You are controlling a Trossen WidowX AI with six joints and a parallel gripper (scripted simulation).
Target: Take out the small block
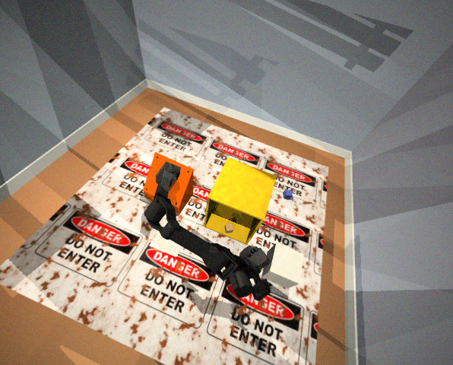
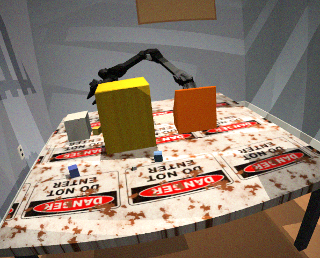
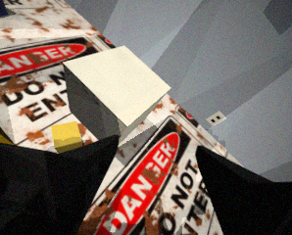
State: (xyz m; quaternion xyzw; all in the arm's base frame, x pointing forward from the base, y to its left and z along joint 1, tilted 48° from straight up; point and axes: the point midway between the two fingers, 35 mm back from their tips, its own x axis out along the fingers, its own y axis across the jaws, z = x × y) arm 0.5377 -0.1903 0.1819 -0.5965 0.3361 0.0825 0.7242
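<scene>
Right now the small brown block is 21 cm behind my gripper tip, 18 cm to the left of it and 15 cm below it. Also, from my gripper tip: small yellow block 15 cm below, 11 cm to the left, 3 cm behind; then pale grey patch 45 cm behind, 17 cm below, 2 cm to the left; then dark blue block 54 cm to the left, 15 cm below, 3 cm ahead.
</scene>
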